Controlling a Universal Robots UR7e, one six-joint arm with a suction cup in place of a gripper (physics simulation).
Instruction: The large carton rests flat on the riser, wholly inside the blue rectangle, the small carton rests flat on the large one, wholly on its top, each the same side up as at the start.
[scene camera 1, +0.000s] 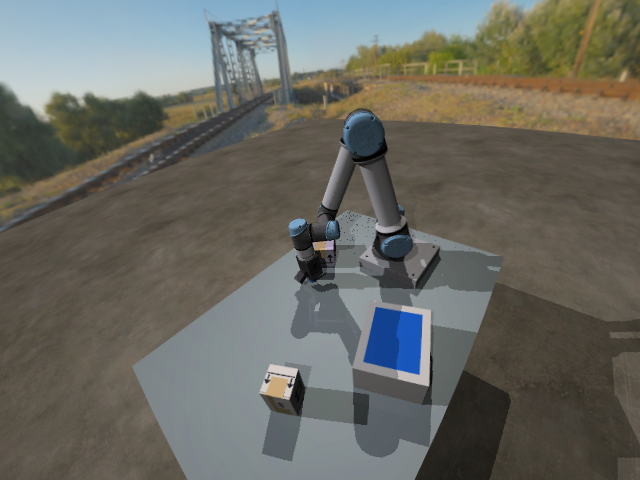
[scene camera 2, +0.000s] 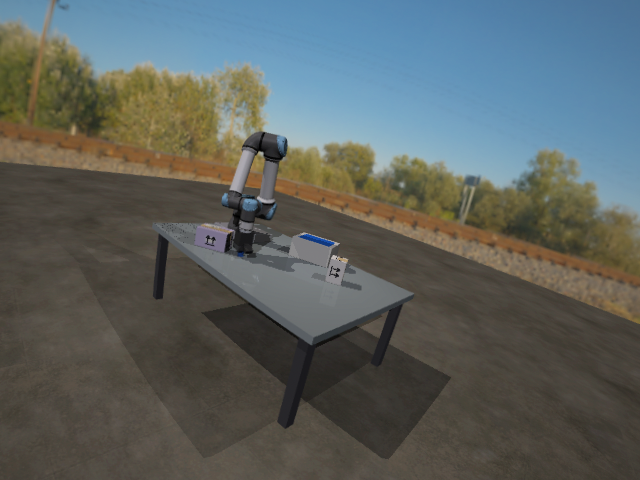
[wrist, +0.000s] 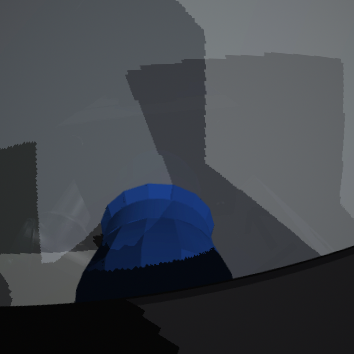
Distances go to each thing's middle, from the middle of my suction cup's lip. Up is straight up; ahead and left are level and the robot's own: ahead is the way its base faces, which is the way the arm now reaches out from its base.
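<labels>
The large carton (scene camera 2: 209, 236) is 10 cm to the right of my suction cup and 14 cm behind it, and it's 4 cm above it. Then there's the small carton (scene camera 1: 282, 390), which is 37 cm to the left of my suction cup, 37 cm ahead of it and 5 cm above it. And the riser (scene camera 1: 393, 356), that's 48 cm to the left of the suction cup, 3 cm ahead and 5 cm above.
</labels>
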